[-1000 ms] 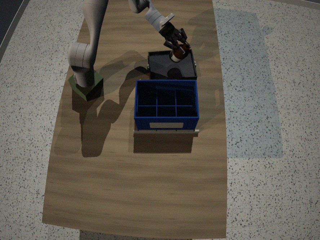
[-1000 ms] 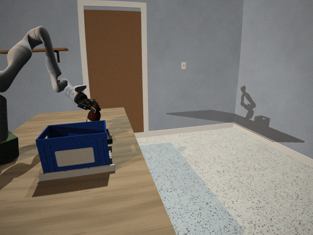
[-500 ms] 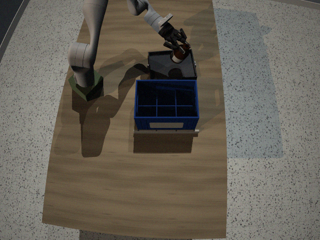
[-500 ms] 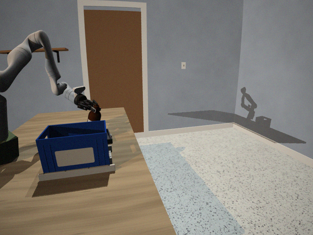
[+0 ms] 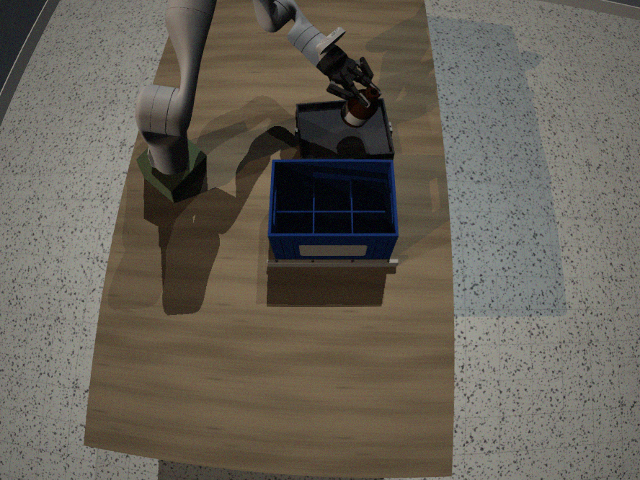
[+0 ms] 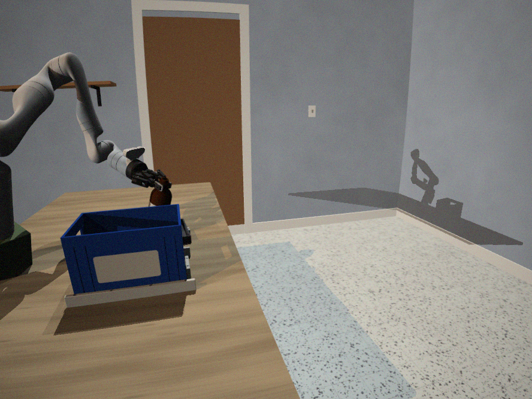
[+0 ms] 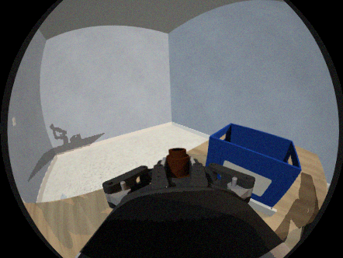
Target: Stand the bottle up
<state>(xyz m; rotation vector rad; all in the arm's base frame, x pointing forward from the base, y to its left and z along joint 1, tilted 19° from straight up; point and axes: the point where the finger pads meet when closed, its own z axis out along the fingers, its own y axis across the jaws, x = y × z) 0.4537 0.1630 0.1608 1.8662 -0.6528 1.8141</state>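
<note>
Right now my hand is 10 mm past the brown bottle, 10 mm to the right of it and 50 mm above it. From my hand the other things lie so: tray (60 mm behind, 20 mm to the left, 190 mm below); blue crate (90 mm behind, 260 mm to the right, 110 mm below).
</note>
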